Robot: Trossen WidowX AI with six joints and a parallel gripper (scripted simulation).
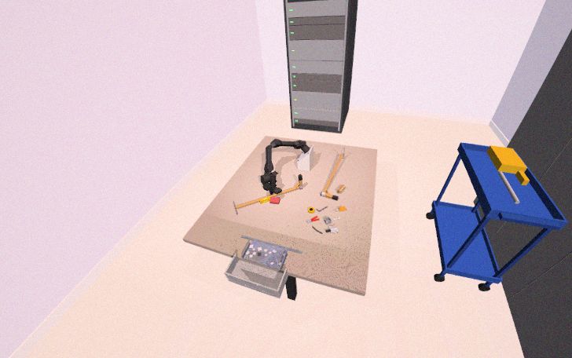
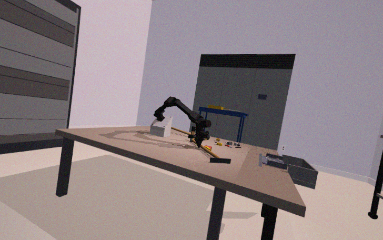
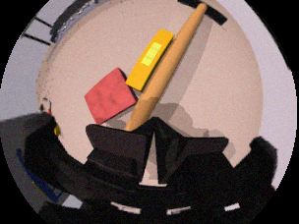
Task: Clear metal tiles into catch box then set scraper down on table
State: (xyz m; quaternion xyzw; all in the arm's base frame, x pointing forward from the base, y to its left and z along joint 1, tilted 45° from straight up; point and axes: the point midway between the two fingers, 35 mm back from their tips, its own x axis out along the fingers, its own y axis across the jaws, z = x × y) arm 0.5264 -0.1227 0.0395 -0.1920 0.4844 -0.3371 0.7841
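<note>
My gripper tip is now 50 mm below the long scraper and 30 mm short of it. Also, from my gripper tip: yellow tape roll 370 mm to the left, 30 mm ahead; then yellow block 80 mm ahead, 20 mm above, 10 mm to the right; then red block 60 mm to the left, 50 mm ahead.
</note>
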